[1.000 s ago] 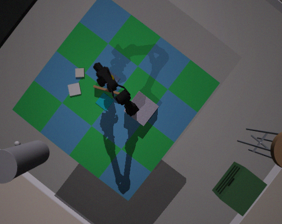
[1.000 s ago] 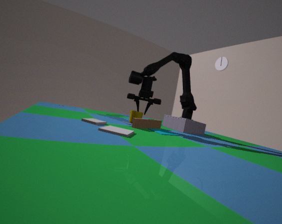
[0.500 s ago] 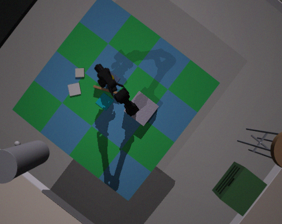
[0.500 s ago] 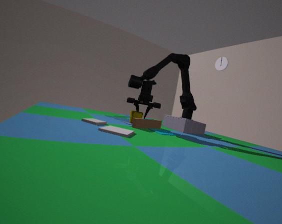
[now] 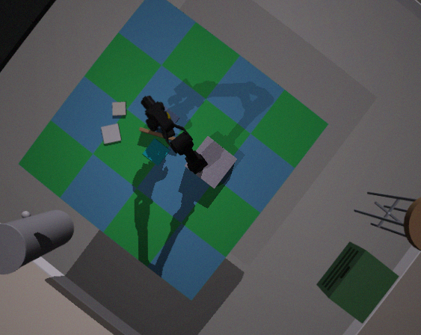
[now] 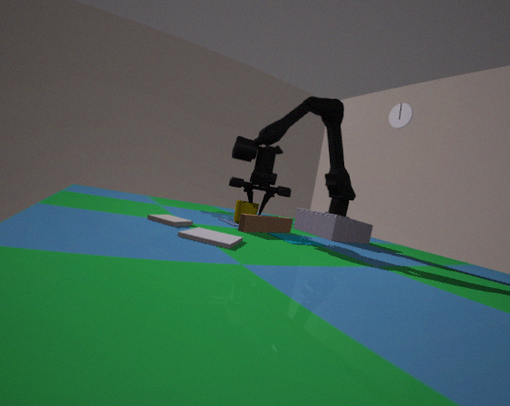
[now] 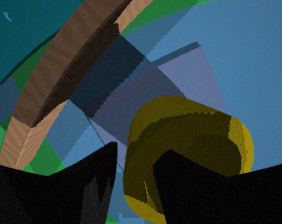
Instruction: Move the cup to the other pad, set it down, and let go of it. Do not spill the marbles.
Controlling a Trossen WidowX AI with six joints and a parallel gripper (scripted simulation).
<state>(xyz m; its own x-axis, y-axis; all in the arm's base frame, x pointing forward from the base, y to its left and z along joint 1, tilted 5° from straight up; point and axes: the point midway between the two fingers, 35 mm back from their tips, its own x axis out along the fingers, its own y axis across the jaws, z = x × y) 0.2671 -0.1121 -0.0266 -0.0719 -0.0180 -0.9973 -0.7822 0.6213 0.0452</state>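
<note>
Right now my gripper tip is 20 mm short of the purple pad, 20 mm to the left of it and 50 mm above it. Also, from my gripper tip: yellow cup: 20 mm ahead, 20 mm to the right; then teal pad: 20 mm behind, 170 mm to the left, 50 mm below; then wooden block: 70 mm to the left, 20 mm below.
</note>
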